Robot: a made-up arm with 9 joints. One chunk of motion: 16 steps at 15 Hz.
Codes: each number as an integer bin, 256 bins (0 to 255) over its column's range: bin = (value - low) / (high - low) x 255, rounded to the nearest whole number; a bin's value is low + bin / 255 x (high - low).
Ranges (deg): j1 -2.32..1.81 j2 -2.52..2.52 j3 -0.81..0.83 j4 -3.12..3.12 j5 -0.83..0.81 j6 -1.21..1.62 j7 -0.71..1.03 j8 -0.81..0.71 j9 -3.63..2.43
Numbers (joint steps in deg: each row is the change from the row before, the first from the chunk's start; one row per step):
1: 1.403 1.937 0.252 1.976 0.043 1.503 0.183 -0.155 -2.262
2: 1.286 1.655 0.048 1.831 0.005 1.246 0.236 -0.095 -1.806
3: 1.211 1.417 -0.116 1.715 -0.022 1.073 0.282 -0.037 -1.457
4: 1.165 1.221 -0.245 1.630 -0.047 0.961 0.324 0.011 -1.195
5: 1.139 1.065 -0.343 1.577 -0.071 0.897 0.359 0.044 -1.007
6: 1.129 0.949 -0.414 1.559 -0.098 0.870 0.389 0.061 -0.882
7: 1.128 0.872 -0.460 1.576 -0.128 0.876 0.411 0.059 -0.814
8: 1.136 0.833 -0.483 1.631 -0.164 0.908 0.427 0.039 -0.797
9: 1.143 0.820 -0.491 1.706 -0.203 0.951 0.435 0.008 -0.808
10: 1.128 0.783 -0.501 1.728 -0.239 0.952 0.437 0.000 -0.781
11: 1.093 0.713 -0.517 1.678 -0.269 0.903 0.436 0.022 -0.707
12: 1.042 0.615 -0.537 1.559 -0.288 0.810 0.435 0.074 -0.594
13: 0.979 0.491 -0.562 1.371 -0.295 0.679 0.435 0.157 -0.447
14: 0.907 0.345 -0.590 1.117 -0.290 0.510 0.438 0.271 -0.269
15: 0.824 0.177 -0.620 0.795 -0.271 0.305 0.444 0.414 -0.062
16: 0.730 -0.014 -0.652 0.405 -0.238 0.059 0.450 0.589 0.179
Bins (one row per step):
1: 230 226 165 208 136 244 131 110 58
2: 223 211 133 202 130 221 139 120 77
3: 218 199 108 198 126 206 145 130 91
4: 215 189 88 194 122 196 152 138 102
5: 214 181 73 192 118 190 157 143 110
6: 213 176 62 191 114 187 161 146 116
7: 213 172 54 192 109 188 164 146 118
8: 213 170 51 194 104 191 167 142 119
9: 214 169 50 197 97 195 168 137 119
10: 213 167 48 198 92 195 168 136 120
11: 211 164 46 196 87 190 168 140 123
12: 208 159 42 191 84 182 168 148 128
13: 204 152 39 184 83 170 168 162 134
14: 199 145 34 173 84 155 168 181 141
15: 194 136 30 160 87 137 169 205 150
16: 188 127 25 144 92 114 170 235 160

